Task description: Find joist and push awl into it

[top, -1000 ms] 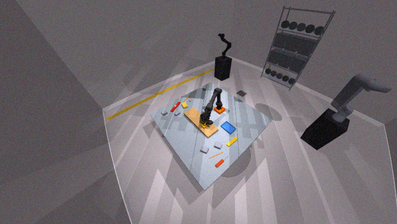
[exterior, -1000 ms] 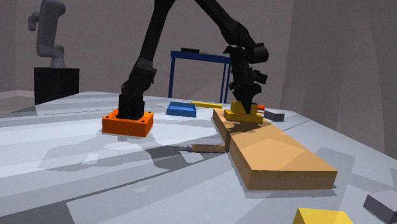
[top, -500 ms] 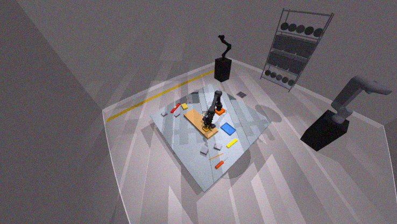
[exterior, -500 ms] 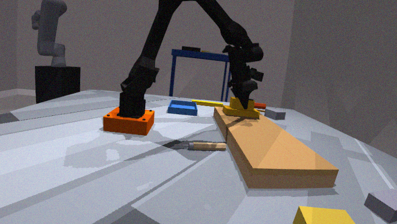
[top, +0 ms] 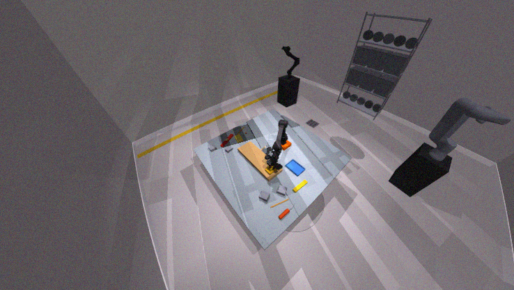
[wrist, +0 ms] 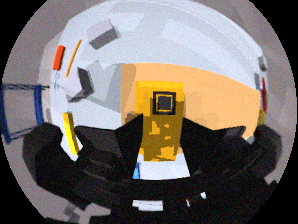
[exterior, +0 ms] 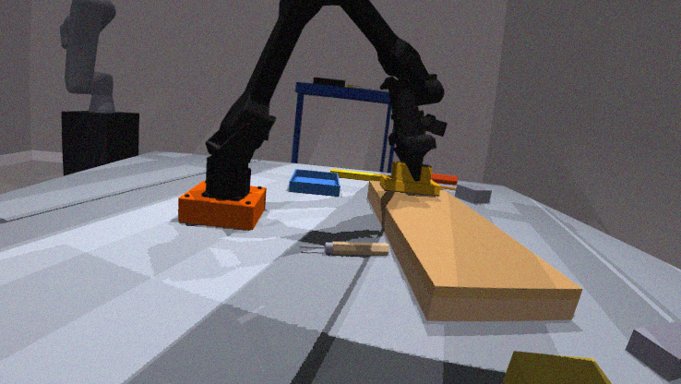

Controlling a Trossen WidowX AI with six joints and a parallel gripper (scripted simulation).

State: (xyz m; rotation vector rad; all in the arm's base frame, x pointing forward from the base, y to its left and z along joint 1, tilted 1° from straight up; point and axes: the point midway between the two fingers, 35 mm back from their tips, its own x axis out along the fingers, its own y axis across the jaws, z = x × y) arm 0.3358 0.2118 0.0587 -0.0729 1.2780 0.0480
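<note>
Right now my gripper tip is 23 cm past the blue tray, 11 cm to the right of it and 5 cm above it. Also, from my gripper tip: green square light (3 cm above, 2 cm ahead); then yellow stud finder (2 cm above); then yellow bar (29 cm to the left, 12 cm behind, 6 cm below).
</note>
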